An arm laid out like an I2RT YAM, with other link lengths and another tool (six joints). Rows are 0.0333 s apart.
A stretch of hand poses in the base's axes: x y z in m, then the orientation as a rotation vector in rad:
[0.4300, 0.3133, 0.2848, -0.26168, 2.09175, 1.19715]
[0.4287, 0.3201, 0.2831, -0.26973, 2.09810, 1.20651]
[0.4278, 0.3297, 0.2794, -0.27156, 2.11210, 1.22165]
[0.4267, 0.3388, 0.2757, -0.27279, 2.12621, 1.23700]
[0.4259, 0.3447, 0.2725, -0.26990, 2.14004, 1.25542]
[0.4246, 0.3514, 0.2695, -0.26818, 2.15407, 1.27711]
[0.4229, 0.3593, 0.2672, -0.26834, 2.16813, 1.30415]
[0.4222, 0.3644, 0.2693, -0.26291, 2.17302, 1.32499]
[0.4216, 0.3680, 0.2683, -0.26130, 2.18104, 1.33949]
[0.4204, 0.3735, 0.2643, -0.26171, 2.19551, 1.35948]
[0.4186, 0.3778, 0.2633, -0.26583, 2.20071, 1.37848]
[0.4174, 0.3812, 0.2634, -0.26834, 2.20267, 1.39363]
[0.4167, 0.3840, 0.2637, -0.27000, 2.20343, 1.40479]
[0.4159, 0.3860, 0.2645, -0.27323, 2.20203, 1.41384]
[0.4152, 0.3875, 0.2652, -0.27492, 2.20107, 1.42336]
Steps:
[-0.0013, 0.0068, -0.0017, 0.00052, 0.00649, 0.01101]
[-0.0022, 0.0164, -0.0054, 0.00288, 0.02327, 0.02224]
[-0.0033, 0.0255, -0.0091, 0.00544, 0.04040, 0.03320]
[-0.0041, 0.0314, -0.0123, 0.01096, 0.05969, 0.04276]
[-0.0054, 0.0381, -0.0153, 0.01786, 0.08012, 0.05462]
[-0.0071, 0.0460, -0.0176, 0.02714, 0.10224, 0.07013]
[-0.0078, 0.0511, -0.0155, 0.03822, 0.11611, 0.07713]
[-0.0084, 0.0547, -0.0165, 0.04332, 0.12888, 0.08449]
[-0.0096, 0.0602, -0.0205, 0.04812, 0.14852, 0.09711]
[-0.0114, 0.0645, -0.0215, 0.05523, 0.15935, 0.10950]
[-0.0126, 0.0679, -0.0214, 0.06199, 0.16649, 0.11838]
[-0.0133, 0.0707, -0.0211, 0.06729, 0.17129, 0.12465]
[-0.0141, 0.0727, -0.0203, 0.07192, 0.17308, 0.13047]
[-0.0148, 0.0742, -0.0196, 0.07701, 0.17586, 0.13563]

